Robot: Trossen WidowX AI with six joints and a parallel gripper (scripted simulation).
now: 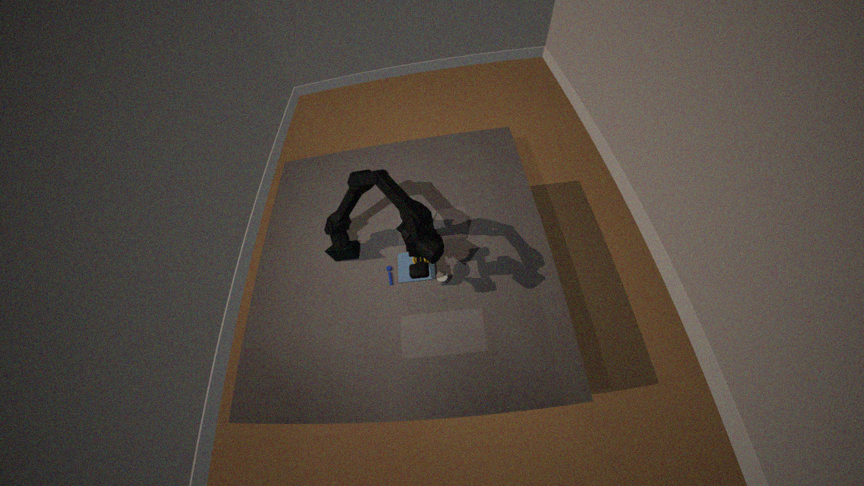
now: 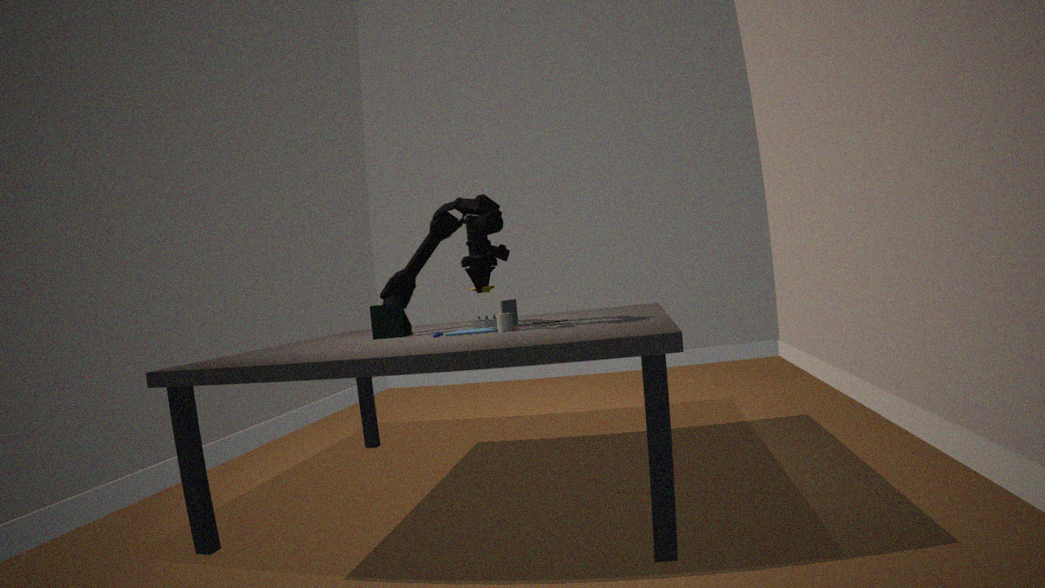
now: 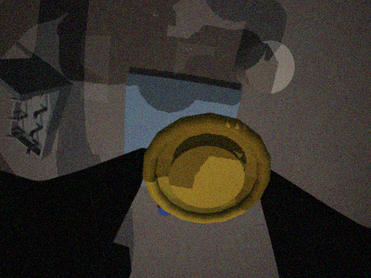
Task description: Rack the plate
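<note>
Right now the grey dish rack is 23 cm to the left of my gripper tip, 9 cm below it and 5 cm behind it. Also, from my gripper tip: white cup 9 cm below, 7 cm ahead, 4 cm to the right; then yellow plate 1 cm above; then light blue mat 11 cm below, 4 cm behind, 2 cm to the left.
</note>
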